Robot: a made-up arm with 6 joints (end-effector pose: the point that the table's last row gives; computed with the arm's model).
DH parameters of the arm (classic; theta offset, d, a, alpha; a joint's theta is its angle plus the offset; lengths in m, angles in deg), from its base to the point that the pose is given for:
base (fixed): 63.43 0 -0.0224 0
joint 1: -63.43 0.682 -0.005 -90
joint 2: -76.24 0 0.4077 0
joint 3: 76.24 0.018 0.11 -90
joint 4: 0 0.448 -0.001 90
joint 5: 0 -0.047 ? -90
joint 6: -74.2 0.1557 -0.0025 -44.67
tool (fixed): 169.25 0.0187 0 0
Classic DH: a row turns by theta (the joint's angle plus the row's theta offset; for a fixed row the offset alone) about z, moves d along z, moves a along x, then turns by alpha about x.
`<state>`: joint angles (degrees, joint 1 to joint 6).
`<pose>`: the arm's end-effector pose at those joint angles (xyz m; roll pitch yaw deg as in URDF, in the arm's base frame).
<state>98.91 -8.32 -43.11 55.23 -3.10 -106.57</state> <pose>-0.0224 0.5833 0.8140 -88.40 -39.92 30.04</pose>
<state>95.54 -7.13 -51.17 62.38 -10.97 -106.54</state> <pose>0.0325 0.6079 0.8883 -73.89 -40.18 7.63</pose>
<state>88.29 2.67 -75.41 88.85 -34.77 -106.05</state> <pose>0.1607 0.6208 0.9900 -57.47 -20.05 -40.82</pose>
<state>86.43 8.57 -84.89 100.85 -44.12 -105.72</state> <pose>0.1836 0.6218 0.9807 -62.04 -11.36 -53.75</pose>
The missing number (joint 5, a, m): 0.087
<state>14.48 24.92 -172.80 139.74 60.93 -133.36</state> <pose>0.3738 0.1969 1.6015 46.39 -32.40 -50.47</pose>
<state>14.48 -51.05 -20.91 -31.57 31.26 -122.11</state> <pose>0.3714 0.0591 0.9180 177.90 -21.76 72.12</pose>
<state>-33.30 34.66 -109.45 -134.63 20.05 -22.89</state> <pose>0.8261 -0.4774 0.8994 130.98 -28.45 50.71</pose>
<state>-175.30 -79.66 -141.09 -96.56 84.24 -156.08</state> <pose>0.8323 0.1877 1.1523 111.34 -70.91 -160.05</pose>
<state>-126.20 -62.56 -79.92 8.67 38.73 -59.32</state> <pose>-0.0353 -0.0262 1.5044 -19.76 -41.12 125.98</pose>
